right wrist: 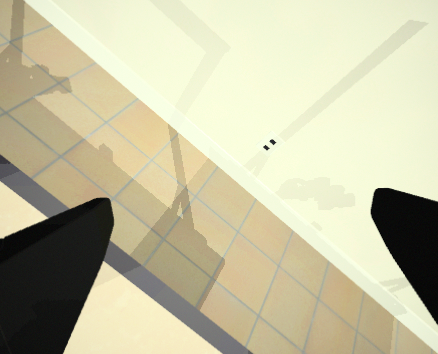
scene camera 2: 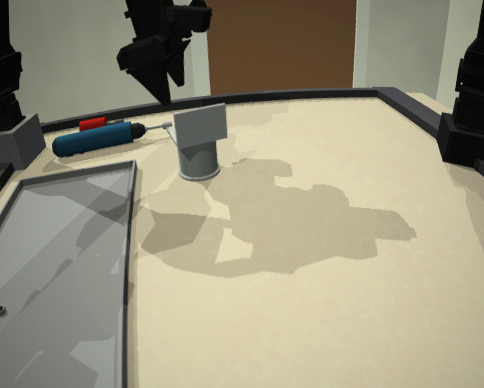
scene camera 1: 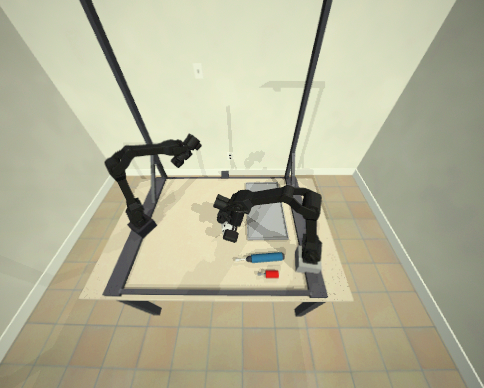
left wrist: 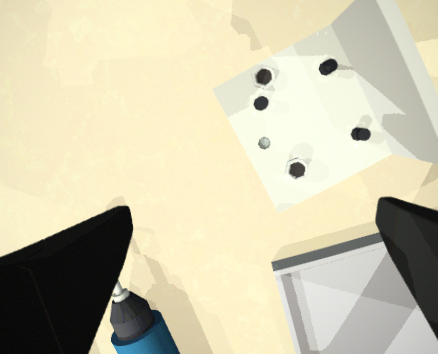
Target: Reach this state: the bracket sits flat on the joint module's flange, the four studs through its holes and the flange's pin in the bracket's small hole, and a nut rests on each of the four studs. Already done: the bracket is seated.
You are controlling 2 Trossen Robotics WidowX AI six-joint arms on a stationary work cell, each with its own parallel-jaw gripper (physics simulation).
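Frame: origin at the left arm's base, x right, y ahead, z up, level; millimetres.
Where they show: left gripper, fingertip midpoint: (scene camera 2: 174,94) (scene camera 1: 232,230) (left wrist: 253,213); right gripper, fingertip midpoint: (right wrist: 241,205); left arm's base at its link origin: (scene camera 2: 6,125) (scene camera 1: 309,256); right arm's base at its link origin: (scene camera 2: 470,125) (scene camera 1: 140,222).
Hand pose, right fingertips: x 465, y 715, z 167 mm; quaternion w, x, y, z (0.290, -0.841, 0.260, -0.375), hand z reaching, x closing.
Note:
Things, the pixels of their centre, and the offset from my right fingertips. "*": a spot on its surface instead.
- pale grey bracket at the middle of its body: (left wrist: 319,118) (scene camera 2: 194,120) (scene camera 1: 228,226) dx -369, dy -313, dz -163 mm
- grey cylindrical joint module at the middle of its body: (left wrist: 297,119) (scene camera 2: 197,148) dx -369, dy -313, dz -208 mm
- dark round peg at a spot on its surface: (left wrist: 261,103) * dx -392, dy -303, dz -171 mm
- small grey round spot at a spot on its surface: (left wrist: 264,143) * dx -392, dy -322, dz -182 mm
- grey tray at the middle of its body: (scene camera 2: 43,262) (scene camera 1: 264,207) dx -163, dy -489, dz -237 mm
- blue-handled tool at the middle of its body: (scene camera 2: 110,136) (scene camera 1: 259,258) dx -482, dy -491, dz -226 mm
- red-handled tool at the middle of its body: (scene camera 2: 102,125) (scene camera 1: 267,274) dx -552, dy -534, dz -228 mm
The pale grey bracket (scene camera 1: 226,228) (scene camera 2: 201,125) (left wrist: 310,110) sits on the grey cylindrical joint module (scene camera 2: 198,160). In the left wrist view, one nut (left wrist: 263,76) rests around the upper-left stud and another nut (left wrist: 297,169) around the lower one. Two dark studs (left wrist: 328,66) (left wrist: 360,134) nearer the upright plate are bare. A dark round peg (left wrist: 261,103) and a small grey round spot (left wrist: 264,143) show between the nuts. My left gripper (scene camera 2: 174,95) (left wrist: 253,213) is open and empty above the bracket. My right gripper (right wrist: 241,205) is open and empty, away from the bracket.
A grey tray (scene camera 1: 267,239) (scene camera 2: 131,230) (left wrist: 327,251) lies beside the module; a small dark ring, possibly a nut (scene camera 2: 2,310), shows in it. A blue-handled tool (scene camera 1: 267,257) (scene camera 2: 95,140) (left wrist: 145,340) and a red-handled tool (scene camera 1: 272,274) (scene camera 2: 93,124) lie nearby.

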